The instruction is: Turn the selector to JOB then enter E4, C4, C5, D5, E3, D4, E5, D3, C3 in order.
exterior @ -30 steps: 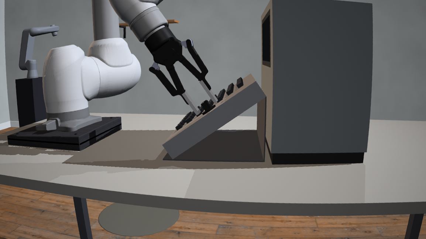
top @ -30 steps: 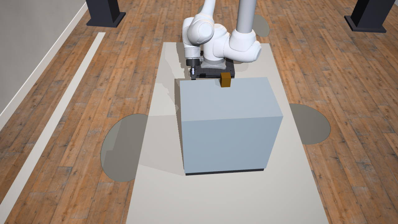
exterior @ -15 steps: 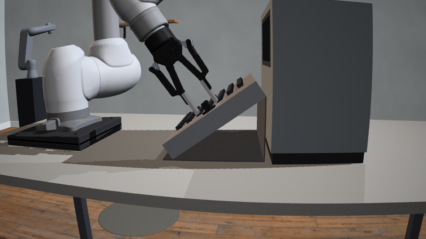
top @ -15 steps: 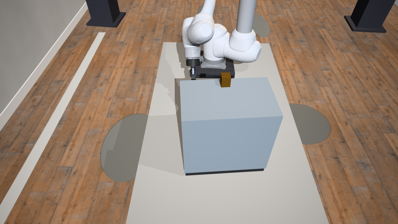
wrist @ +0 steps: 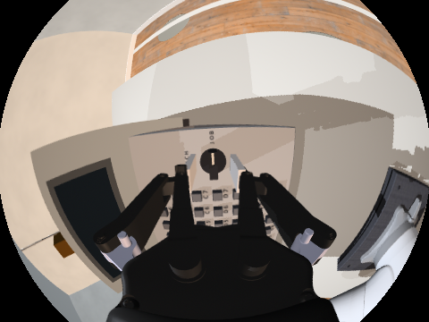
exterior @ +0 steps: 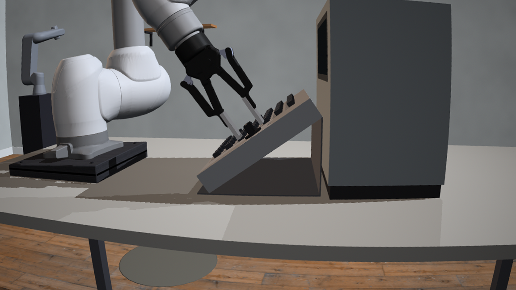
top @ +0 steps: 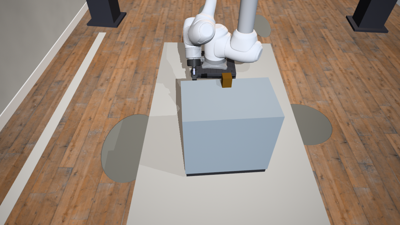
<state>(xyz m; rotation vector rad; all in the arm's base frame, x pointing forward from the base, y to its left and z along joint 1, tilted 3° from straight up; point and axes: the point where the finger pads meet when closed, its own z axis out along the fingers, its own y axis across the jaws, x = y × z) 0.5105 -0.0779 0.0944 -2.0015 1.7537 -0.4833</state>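
Now: hand 2 cm short of the black selector knob and 2 cm above it. From my hand the other things lie so: key: 19 cm to the left, 5 cm below, 5 cm behind; sloped keypad panel: 12 cm to the left, 7 cm below, 2 cm ahead.
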